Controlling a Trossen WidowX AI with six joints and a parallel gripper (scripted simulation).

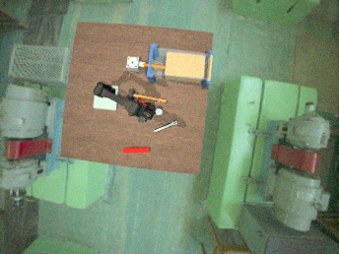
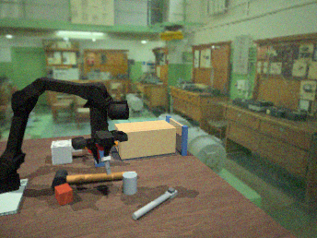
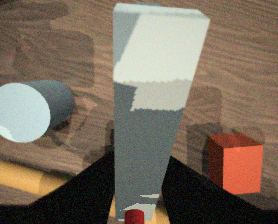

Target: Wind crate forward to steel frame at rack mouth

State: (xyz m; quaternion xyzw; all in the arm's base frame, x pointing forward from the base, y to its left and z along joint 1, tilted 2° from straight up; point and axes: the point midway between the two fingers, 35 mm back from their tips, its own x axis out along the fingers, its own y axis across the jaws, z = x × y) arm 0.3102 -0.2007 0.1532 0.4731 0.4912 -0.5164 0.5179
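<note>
Right now the red knob is 50 mm to the left of my gripper tip and 30 mm above it. Also, from my gripper tip: flat red bar: 320 mm to the right, 130 mm below, 120 mm behind; then winch handle: 20 mm above, 10 mm to the left; then blue steel frame: 390 mm to the left, 70 mm ahead, 30 mm below.
</note>
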